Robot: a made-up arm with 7 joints.
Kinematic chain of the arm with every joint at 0, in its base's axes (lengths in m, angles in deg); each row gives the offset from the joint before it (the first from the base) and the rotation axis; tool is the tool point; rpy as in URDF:
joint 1: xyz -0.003 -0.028 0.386 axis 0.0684 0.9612 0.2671
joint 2: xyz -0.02 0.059 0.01 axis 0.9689 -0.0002 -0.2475
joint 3: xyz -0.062 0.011 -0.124 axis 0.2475 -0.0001 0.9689
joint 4: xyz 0.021 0.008 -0.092 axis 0.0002 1 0
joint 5: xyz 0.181 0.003 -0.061 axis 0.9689 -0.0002 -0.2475
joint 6: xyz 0.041 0.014 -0.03 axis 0.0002 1 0
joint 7: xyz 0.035 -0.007 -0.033 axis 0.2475 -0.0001 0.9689
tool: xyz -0.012 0.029 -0.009 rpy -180 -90 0
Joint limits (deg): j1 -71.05..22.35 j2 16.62..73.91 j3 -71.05..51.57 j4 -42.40..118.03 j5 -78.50..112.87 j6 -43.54..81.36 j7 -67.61..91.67
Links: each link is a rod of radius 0.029 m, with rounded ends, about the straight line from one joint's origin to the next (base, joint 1, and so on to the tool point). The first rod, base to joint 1, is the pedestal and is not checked.
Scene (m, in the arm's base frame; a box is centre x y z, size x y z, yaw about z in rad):
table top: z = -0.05
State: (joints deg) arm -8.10 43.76 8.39 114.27 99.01 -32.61 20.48
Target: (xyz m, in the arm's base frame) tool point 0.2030 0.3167 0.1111
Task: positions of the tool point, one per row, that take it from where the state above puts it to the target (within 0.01 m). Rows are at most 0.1 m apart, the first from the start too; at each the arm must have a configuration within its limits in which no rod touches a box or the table.
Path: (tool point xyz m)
1: -0.0580 0.4085 0.0705
2: 0.0147 0.4046 0.0650
3: 0.0853 0.3869 0.0701
4: 0.1493 0.3568 0.0857
5: 0.2030 0.3167 0.1111

